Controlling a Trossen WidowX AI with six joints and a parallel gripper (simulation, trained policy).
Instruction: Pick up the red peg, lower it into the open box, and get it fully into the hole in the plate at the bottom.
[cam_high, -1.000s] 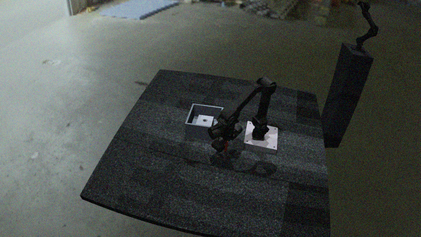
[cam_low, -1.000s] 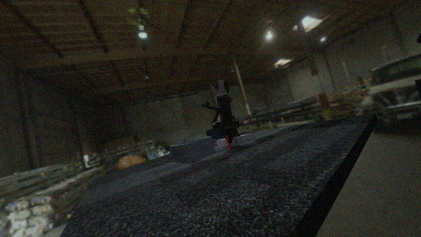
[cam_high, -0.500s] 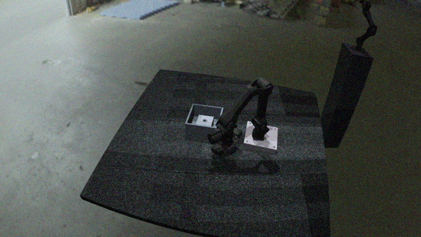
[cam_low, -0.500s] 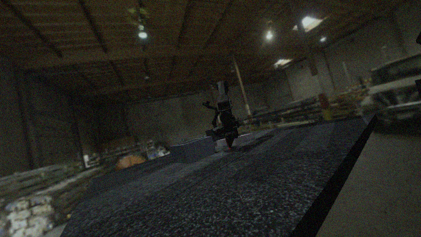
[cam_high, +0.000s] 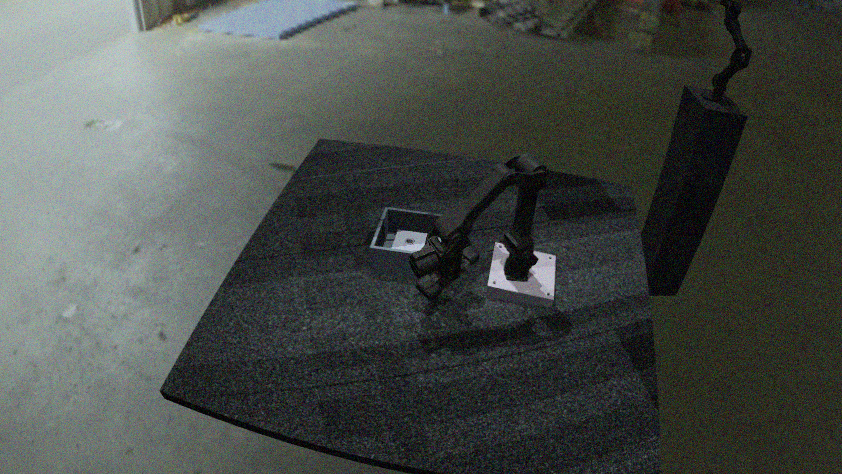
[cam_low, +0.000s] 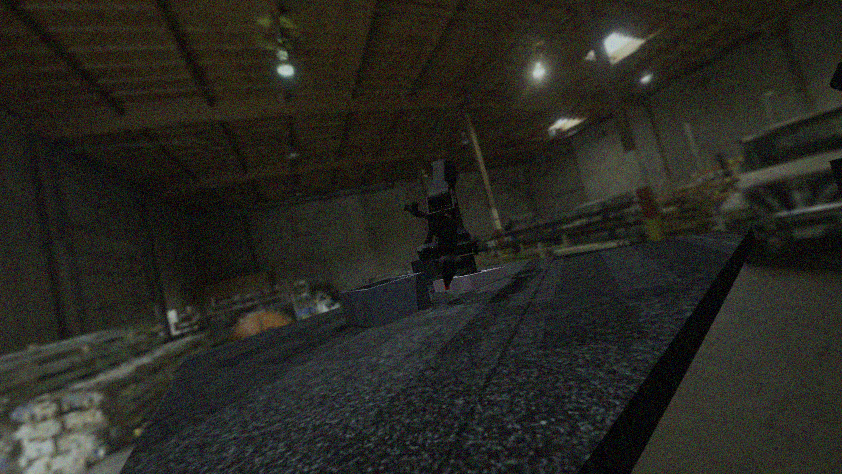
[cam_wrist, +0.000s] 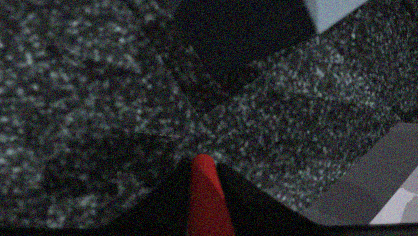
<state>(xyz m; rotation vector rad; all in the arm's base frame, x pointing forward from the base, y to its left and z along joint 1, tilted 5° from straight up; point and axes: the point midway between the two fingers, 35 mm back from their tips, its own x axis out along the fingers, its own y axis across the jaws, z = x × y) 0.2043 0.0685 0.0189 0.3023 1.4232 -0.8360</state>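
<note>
Right now my gripper tip is 11 cm short of the grey box, 16 cm to the left of it and 2 cm above it. From my gripper tip the other things lie so: red peg (1 cm to the left, 3 cm above).
</note>
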